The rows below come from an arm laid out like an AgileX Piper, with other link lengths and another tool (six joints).
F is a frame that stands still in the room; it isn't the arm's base.
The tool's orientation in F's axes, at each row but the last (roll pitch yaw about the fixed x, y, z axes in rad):
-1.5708, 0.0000, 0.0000
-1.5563, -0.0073, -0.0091
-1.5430, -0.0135, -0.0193
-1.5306, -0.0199, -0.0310
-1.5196, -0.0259, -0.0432
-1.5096, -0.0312, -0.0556
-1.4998, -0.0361, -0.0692
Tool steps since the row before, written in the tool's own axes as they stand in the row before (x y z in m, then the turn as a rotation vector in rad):
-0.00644, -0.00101, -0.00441, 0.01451, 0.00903, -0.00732
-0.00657, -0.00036, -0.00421, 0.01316, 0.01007, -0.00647
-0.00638, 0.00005, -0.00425, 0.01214, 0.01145, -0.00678
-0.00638, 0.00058, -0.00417, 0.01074, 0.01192, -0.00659
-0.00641, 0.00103, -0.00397, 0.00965, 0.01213, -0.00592
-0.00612, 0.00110, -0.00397, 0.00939, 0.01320, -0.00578
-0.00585, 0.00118, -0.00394, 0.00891, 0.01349, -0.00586
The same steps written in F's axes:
-0.00644, -0.00441, 0.00101, 0.01451, -0.00732, -0.00903
-0.00661, -0.00415, 0.00025, 0.01318, -0.00644, -0.01007
-0.00646, -0.00412, -0.00025, 0.01217, -0.00670, -0.01147
-0.00649, -0.00394, -0.00087, 0.01079, -0.00644, -0.01196
-0.00654, -0.00363, -0.00140, 0.00973, -0.00572, -0.01216
-0.00628, -0.00355, -0.00153, 0.00952, -0.00550, -0.01323
-0.00605, -0.00344, -0.00167, 0.00904, -0.00553, -0.01354

